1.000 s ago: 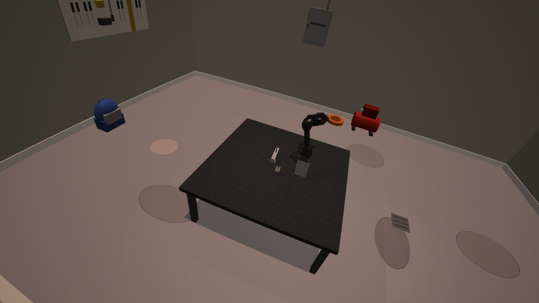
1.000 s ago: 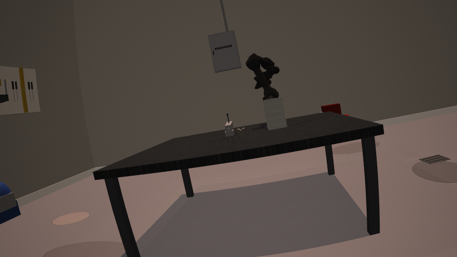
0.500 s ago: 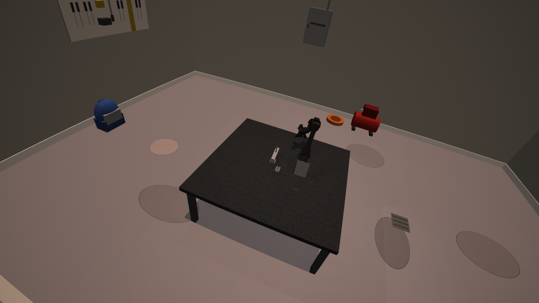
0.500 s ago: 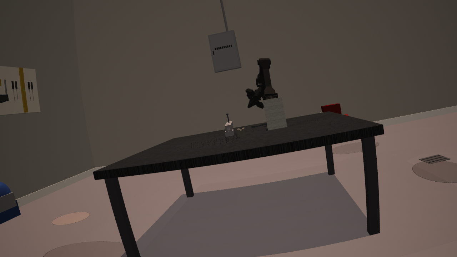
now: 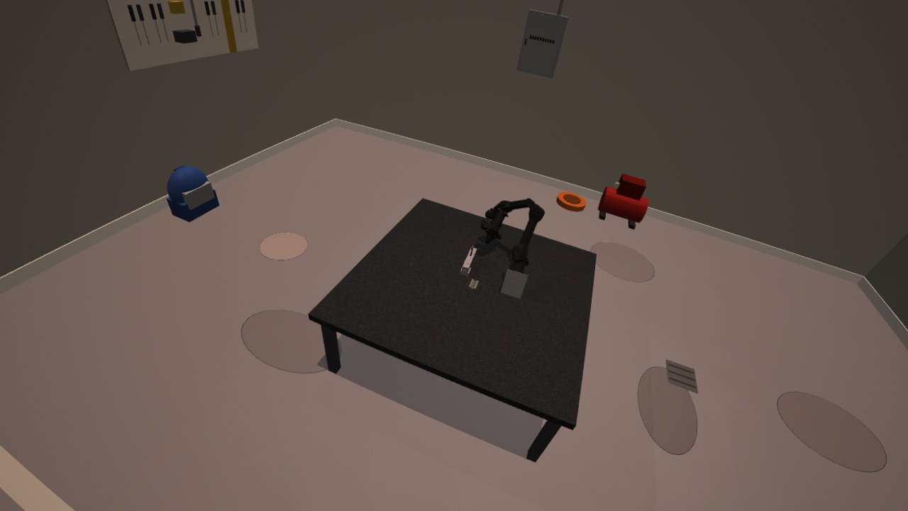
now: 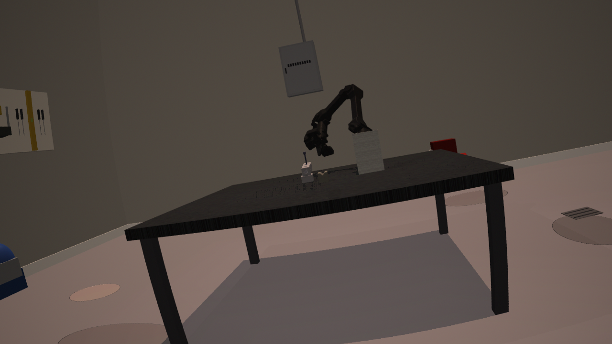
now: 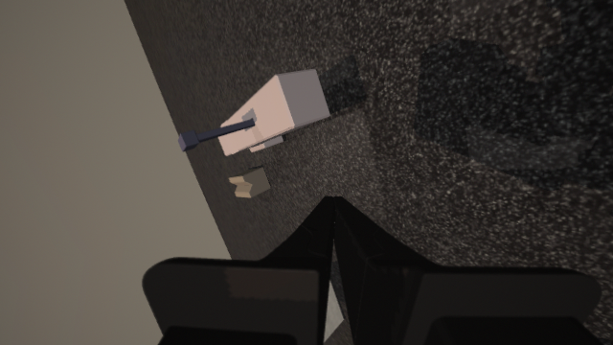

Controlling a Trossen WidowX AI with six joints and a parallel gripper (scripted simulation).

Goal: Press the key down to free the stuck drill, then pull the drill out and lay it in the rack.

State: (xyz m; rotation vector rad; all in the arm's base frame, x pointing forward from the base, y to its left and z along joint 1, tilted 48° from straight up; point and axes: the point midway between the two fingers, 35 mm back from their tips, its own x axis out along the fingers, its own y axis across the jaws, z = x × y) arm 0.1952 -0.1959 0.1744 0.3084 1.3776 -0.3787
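Right now my gripper tip is 7 cm short of the thin dark drill and 10 cm to the right of it. From my gripper tip the other things lie so: v-shaped rack (30 cm to the left, 8 cm below); then grey block (7 cm ahead, 13 cm to the left, 5 cm below).
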